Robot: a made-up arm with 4 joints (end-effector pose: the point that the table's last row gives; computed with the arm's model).
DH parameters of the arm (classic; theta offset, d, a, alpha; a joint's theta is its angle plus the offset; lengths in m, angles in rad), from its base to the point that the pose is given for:
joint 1: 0 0.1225 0.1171 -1.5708
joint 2: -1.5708 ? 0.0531 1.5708
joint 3: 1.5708 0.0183 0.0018 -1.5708
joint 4: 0.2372 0 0.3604 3.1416
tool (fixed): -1.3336 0.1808 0 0
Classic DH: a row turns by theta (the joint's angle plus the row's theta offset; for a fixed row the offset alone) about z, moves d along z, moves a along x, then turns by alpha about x.
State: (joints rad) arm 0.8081 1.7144 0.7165 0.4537
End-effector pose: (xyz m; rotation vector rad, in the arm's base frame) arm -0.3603 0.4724 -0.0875 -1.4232 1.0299 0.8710
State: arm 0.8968 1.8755 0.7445 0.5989
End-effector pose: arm -0.3976 0.3976 -0.1215 -1.6156 0.9771 0.8985
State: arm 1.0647 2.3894 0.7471 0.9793
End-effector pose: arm -0.4373 0.1871 -0.1686 -2.1181 0.8837 0.9264
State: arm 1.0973 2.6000 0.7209 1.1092
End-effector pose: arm -0.4351 0.1119 -0.1647 -2.3044 0.8760 0.9201
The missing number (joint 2, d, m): 0.2573
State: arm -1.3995 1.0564 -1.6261 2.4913
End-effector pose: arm 0.0818 0.0837 -0.1276 -0.8407 -1.4668 0.9873
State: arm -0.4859 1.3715 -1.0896 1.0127
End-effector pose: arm 0.4378 -0.0610 -0.1474 0.6667 1.6983 -1.8710
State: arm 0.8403 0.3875 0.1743 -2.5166
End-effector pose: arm -0.0780 0.0020 0.4842 -0.2495 -0.5599 -2.8320
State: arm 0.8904 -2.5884 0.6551 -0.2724
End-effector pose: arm -0.4105 0.5331 0.1267 0.4922 -2.2775 -0.2970
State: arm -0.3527 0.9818 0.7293 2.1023
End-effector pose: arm 0.5778 -0.0078 0.1188 -1.3430 0.1021 -1.7900
